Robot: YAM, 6 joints.
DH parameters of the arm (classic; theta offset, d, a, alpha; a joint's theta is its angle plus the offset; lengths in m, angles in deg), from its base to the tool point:
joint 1: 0 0.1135 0.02 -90
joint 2: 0 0 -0.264 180
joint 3: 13.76 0 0.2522 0
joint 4: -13.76 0 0.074 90
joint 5: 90 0 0 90
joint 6: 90 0.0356 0 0
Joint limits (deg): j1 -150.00..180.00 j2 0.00..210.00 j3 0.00..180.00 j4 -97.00..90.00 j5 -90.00..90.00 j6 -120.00..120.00
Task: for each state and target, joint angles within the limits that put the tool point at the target. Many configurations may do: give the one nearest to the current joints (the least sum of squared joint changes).
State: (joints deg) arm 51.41 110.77 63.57 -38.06 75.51 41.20
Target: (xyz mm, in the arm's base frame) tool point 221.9 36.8 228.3
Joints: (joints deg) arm 18.36 78.12 49.70 -52.63 79.17 41.20
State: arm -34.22 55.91 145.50 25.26 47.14 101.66
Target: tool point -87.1 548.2 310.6
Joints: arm -83.74 23.03 167.39 35.76 48.79 101.66
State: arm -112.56 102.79 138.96 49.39 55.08 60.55
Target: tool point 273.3 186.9 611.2
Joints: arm -149.76 56.55 161.65 40.65 42.05 60.55
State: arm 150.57 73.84 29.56 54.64 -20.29 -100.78
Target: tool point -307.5 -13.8 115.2
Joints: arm 180.00 102.31 30.37 48.82 -22.81 -100.78
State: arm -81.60 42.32 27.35 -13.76 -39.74 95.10
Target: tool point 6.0 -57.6 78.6
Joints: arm -101.50 45.74 3.84 -49.68 -29.19 95.10
